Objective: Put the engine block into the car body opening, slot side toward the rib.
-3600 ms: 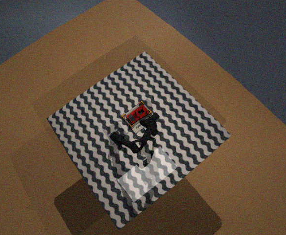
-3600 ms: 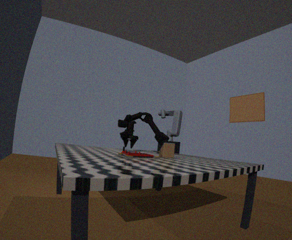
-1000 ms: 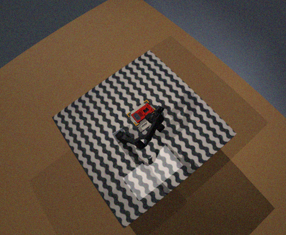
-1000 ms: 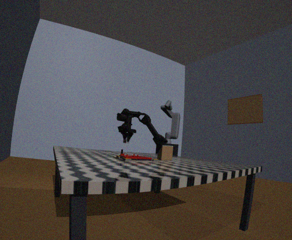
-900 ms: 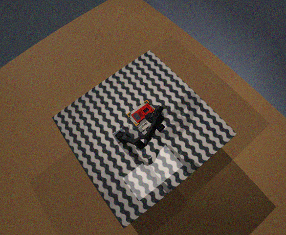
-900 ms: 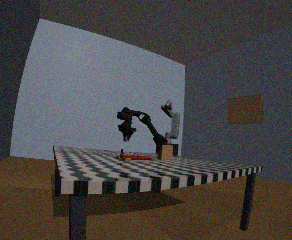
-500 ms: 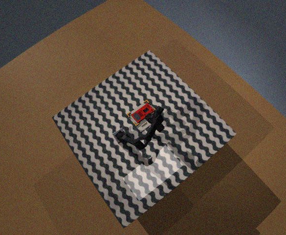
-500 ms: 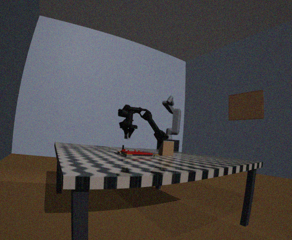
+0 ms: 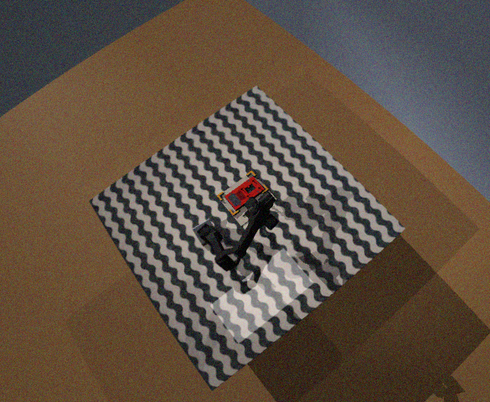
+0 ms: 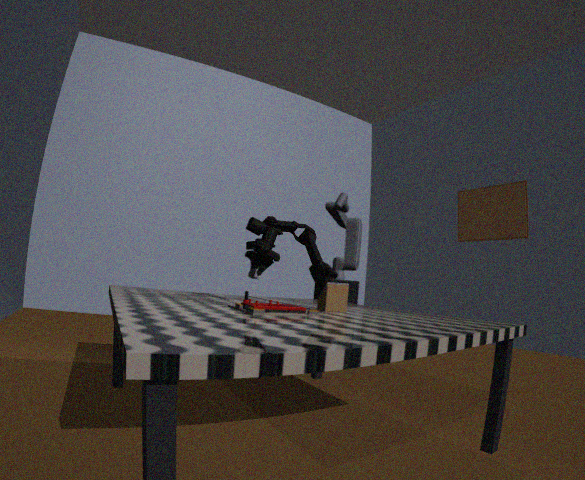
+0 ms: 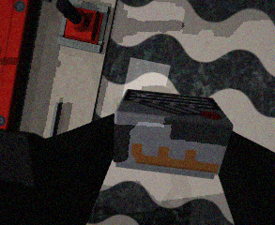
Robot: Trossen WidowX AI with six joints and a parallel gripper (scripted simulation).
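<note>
The engine block lies right at my gripper tip.
</note>
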